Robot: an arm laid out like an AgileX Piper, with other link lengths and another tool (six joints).
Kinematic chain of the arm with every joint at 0, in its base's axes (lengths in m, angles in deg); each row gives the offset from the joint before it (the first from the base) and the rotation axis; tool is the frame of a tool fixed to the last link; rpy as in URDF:
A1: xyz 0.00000 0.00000 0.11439 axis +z
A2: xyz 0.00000 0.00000 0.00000 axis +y
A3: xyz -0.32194 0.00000 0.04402 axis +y
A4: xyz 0.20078 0.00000 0.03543 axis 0.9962 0 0.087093
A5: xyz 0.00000 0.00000 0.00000 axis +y
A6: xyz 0.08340 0.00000 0.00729 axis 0.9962 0 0.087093
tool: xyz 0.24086 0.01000 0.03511 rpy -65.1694 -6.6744 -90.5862
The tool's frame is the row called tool.
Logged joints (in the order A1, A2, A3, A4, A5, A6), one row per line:
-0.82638 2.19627 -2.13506 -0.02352 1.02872 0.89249
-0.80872 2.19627 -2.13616 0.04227 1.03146 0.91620
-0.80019 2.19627 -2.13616 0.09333 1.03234 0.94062
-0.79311 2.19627 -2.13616 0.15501 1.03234 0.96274
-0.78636 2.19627 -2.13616 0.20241 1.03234 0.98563
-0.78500 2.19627 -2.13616 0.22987 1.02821 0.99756
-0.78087 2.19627 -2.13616 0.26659 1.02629 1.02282
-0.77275 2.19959 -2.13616 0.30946 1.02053 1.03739
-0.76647 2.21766 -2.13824 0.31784 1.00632 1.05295
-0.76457 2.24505 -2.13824 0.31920 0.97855 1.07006
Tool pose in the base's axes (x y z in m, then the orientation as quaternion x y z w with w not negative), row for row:
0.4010 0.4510 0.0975 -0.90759 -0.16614 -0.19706 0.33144
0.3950 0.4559 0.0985 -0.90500 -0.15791 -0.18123 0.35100
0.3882 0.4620 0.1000 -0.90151 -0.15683 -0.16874 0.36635
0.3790 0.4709 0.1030 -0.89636 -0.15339 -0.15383 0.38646
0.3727 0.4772 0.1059 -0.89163 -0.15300 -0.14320 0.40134
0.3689 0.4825 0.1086 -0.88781 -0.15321 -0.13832 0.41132
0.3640 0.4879 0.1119 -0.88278 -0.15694 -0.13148 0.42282
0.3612 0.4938 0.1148 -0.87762 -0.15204 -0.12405 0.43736
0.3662 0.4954 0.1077 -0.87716 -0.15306 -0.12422 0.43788
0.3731 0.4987 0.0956 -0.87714 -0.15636 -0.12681 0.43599
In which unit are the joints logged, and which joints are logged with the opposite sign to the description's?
The joints are logged in radians. Opposite sign: A1, A6.
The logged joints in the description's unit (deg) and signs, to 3 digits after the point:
47.348 125.837 -122.330 -1.348 58.941 -51.136
46.336 125.837 -122.393 2.422 59.098 -52.494
45.848 125.837 -122.393 5.347 59.149 -53.894
45.442 125.837 -122.393 8.881 59.149 -55.161
45.055 125.837 -122.393 11.597 59.149 -56.472
44.977 125.837 -122.393 13.171 58.912 -57.156
44.741 125.837 -122.393 15.274 58.802 -58.603
44.275 126.027 -122.393 17.731 58.472 -59.438
43.915 127.063 -122.512 18.211 57.658 -60.330
43.807 128.632 -122.512 18.289 56.067 -61.310

